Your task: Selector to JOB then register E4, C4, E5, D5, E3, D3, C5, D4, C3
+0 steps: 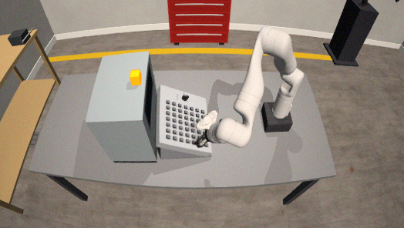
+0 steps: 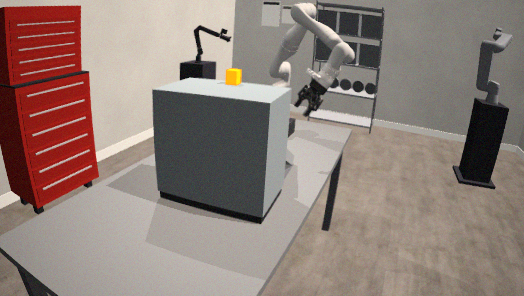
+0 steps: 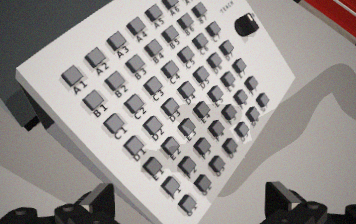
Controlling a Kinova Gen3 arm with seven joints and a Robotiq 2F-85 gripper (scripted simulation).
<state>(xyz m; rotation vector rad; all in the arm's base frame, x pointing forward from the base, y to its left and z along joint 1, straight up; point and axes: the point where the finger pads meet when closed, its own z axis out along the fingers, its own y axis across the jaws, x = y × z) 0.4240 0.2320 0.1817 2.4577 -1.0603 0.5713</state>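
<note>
Right now my hand is 9 cm short of the key D4, 15 cm to the left of it and 15 cm above it. Round my hand: key C4: 12 cm ahead, 15 cm to the right, 13 cm below; key B4: 15 cm ahead, 15 cm to the right, 12 cm below; key: 12 cm ahead, 11 cm to the right, 13 cm below.
</note>
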